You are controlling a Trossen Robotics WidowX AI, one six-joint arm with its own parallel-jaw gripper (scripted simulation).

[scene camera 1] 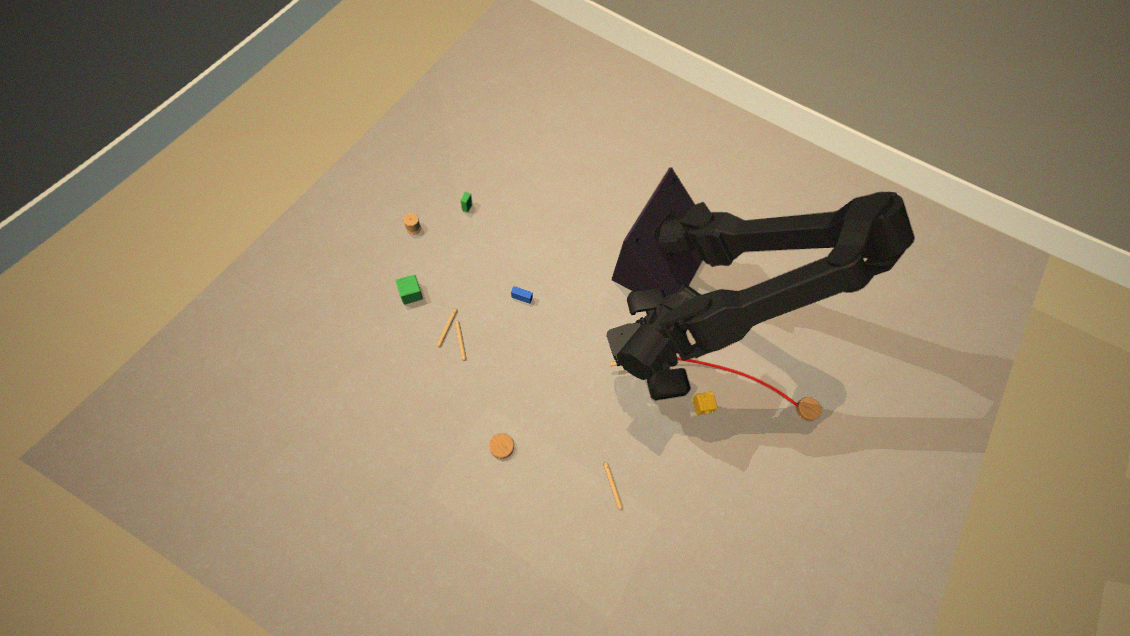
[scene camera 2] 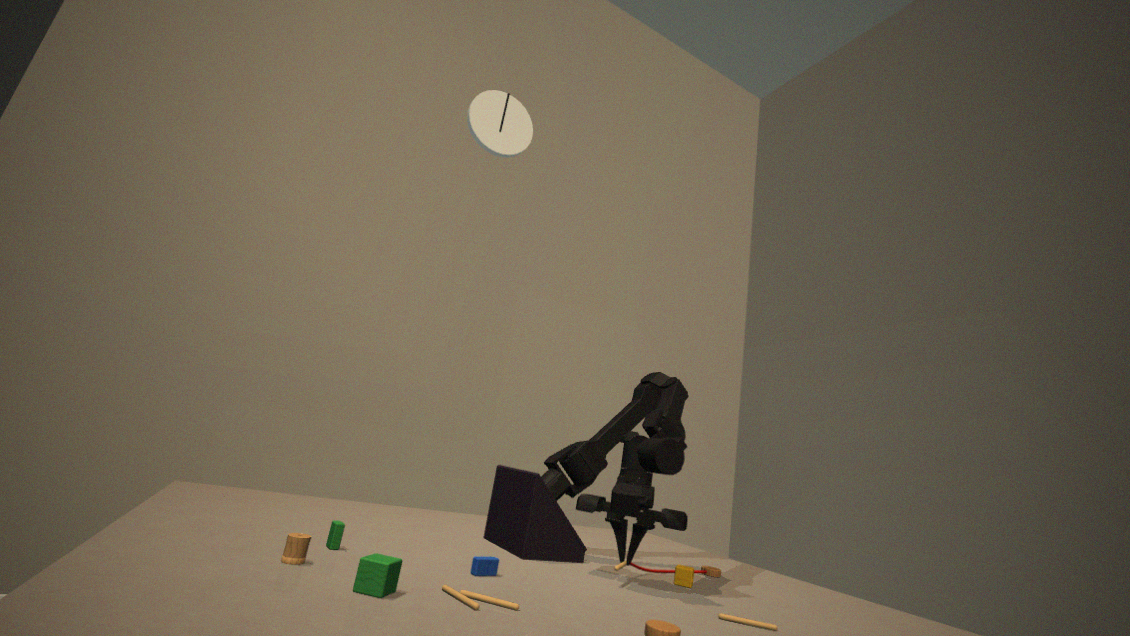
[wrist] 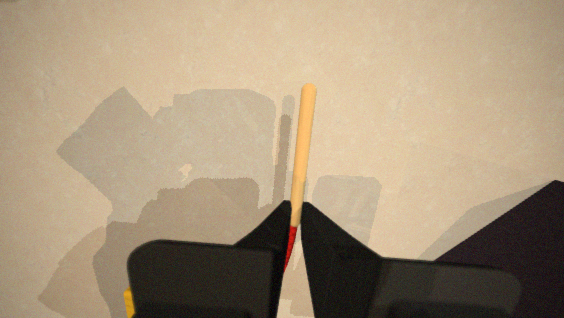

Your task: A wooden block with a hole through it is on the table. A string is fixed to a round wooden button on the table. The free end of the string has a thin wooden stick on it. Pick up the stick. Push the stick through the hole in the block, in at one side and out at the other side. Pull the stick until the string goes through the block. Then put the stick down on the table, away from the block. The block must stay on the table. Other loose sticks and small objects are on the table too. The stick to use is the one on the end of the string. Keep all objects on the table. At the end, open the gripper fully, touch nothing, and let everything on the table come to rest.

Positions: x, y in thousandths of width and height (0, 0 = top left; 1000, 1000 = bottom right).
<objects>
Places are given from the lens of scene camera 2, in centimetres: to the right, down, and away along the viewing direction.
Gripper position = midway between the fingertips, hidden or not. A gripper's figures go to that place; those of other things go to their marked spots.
gripper (scene camera 2: 553, 888): 10, 42, 88
wooden cylinder (scene camera 2: 262, 869): -33, 29, 64
</objects>
